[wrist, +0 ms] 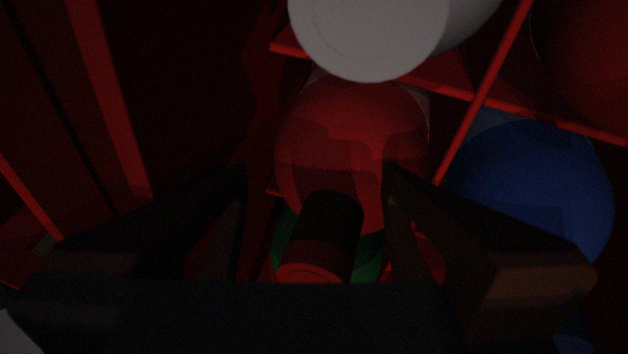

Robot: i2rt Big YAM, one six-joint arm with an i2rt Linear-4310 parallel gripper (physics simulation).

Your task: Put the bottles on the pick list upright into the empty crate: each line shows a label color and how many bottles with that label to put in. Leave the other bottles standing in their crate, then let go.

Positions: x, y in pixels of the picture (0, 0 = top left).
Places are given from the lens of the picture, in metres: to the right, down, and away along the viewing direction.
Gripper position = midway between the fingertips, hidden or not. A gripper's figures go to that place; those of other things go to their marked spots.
gripper [314, 175]: 0.00, 0.00, 0.13
blue bottle [549, 177]: 0.09, 0.00, 0.12
white bottle [361, 48]: 0.01, -0.02, 0.06
The marked spots on the white bottle and the blue bottle are 0.11 m apart.
